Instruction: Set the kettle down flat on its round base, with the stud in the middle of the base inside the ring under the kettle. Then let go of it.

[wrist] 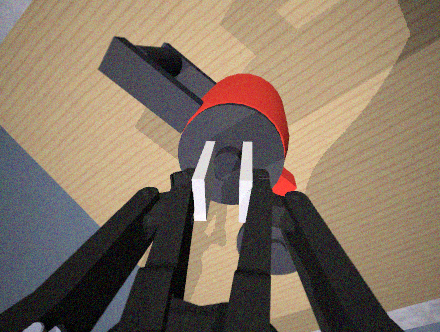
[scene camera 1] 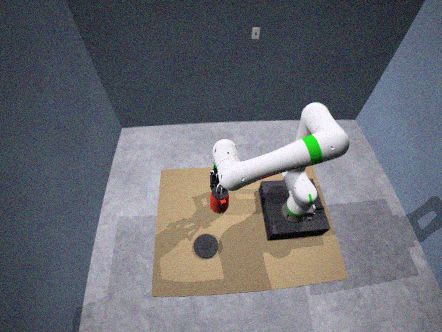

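The red kettle [scene camera 1: 219, 204] [wrist: 246, 91] stands upright behind the base in the scene view; whether its bottom touches the wooden board is hard to tell. Its dark grey handle [wrist: 145, 82] points to the upper left in the wrist view, and its red spout [wrist: 287, 184] to the lower right. My gripper [scene camera 1: 219, 190] [wrist: 229, 157] is above the lid, shut on the lid's round knob. The round dark base [scene camera 1: 206, 246] [wrist: 285, 264] lies flat on the board, apart from the kettle; fingers partly hide it in the wrist view. The ring under the kettle is hidden.
The wooden board [scene camera 1: 300, 270] [wrist: 65, 115] lies on the grey floor [scene camera 1: 135, 155]. The black block [scene camera 1: 295, 231] under the arm stands on its right part in the scene view. The arm reaches over from there, and its shadows fall across the board.
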